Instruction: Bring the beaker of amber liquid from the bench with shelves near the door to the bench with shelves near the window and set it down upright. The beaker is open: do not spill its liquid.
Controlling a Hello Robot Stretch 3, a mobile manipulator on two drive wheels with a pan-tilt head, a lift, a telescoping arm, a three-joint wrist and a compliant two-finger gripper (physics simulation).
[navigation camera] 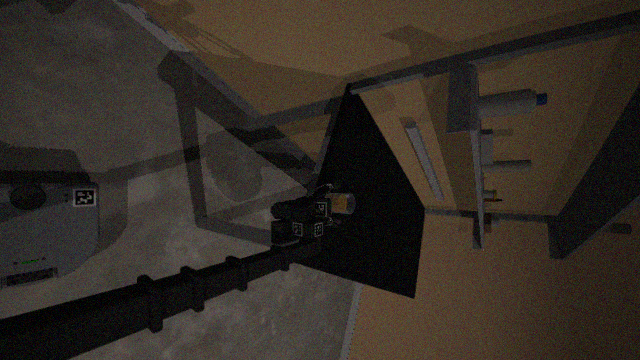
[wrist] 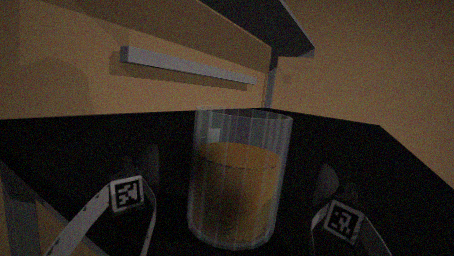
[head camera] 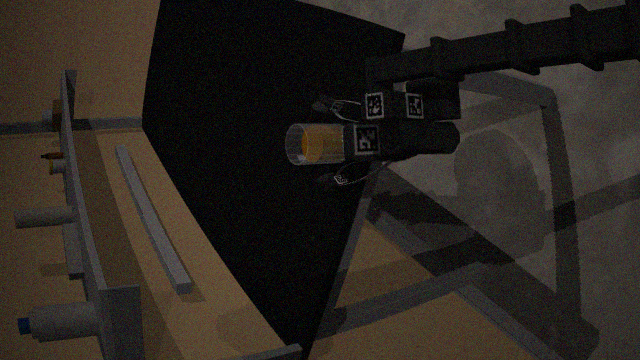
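Note:
The beaker of amber liquid (head camera: 317, 145) (navigation camera: 342, 203) (wrist: 237, 200) stands upright on the black top of a bench with shelves (head camera: 225, 100) (navigation camera: 385, 245) (wrist: 65, 145), near its front edge. Its amber liquid is level and fills a bit over half of it. My gripper (head camera: 325, 142) (navigation camera: 332, 204) (wrist: 236, 172) is open, with one finger on each side of the beaker. In the wrist view a gap shows between each fingertip and the glass. The window and the door do not show in these views.
A grey shelf (head camera: 120, 320) (navigation camera: 462, 95) (wrist: 250, 20) hangs above the bench's back, bearing a white bottle with a blue cap (head camera: 65, 321) (navigation camera: 507, 102) and several small items. A grey bar (head camera: 150, 215) (navigation camera: 424, 160) (wrist: 185, 67) runs along the wall below it.

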